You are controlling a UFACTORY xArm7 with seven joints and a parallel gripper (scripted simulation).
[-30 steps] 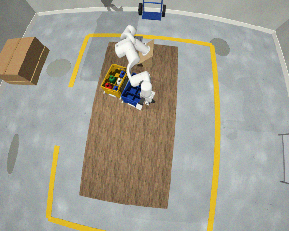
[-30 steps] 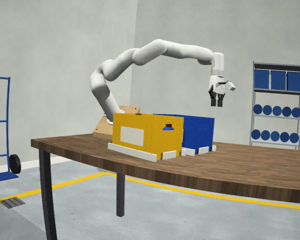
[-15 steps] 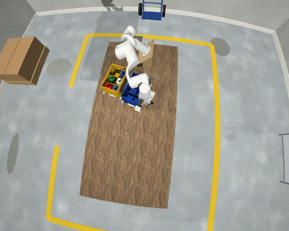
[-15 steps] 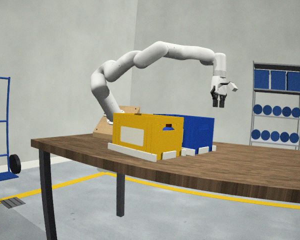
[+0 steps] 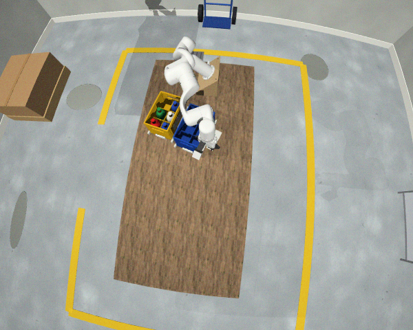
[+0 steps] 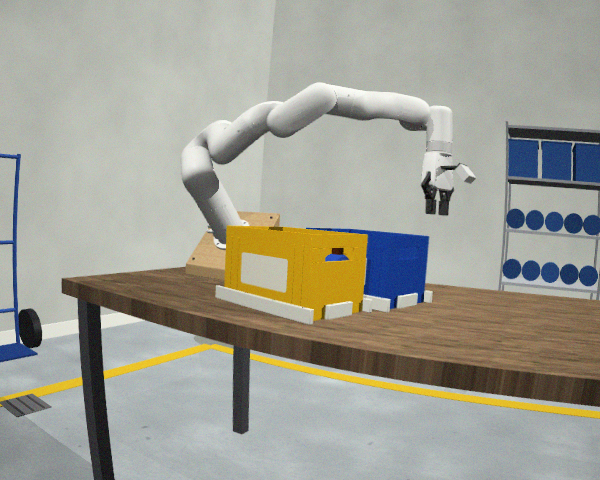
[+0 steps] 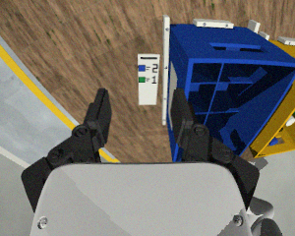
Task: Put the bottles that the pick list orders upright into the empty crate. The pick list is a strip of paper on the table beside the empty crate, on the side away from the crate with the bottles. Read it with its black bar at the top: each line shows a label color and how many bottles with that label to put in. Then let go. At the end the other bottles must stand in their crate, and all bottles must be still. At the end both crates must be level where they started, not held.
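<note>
Now: hand 250 mm past the white-label bottle, 280 mm to the left of it and 160 mm above it. Round my hand: pick list 130 mm behind, 30 mm to the left, 250 mm below; blue crate 170 mm behind, 100 mm to the right, 170 mm below; blue-label bottle 160 mm behind, 310 mm to the right, 160 mm below.
</note>
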